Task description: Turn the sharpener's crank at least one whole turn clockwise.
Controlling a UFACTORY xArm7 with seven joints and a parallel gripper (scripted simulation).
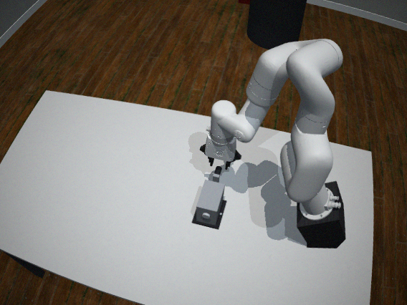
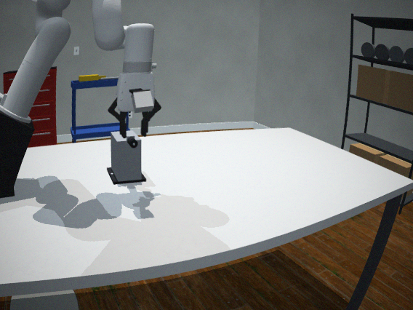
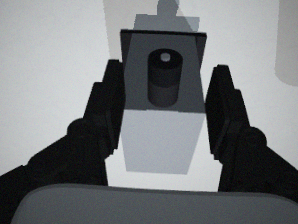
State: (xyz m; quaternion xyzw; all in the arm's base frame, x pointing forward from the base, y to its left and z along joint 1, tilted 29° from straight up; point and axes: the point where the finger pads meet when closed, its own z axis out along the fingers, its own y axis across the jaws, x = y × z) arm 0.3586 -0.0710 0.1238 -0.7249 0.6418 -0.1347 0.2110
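My gripper is now 2 cm to the right of the dark crank knob and 4 cm above it.
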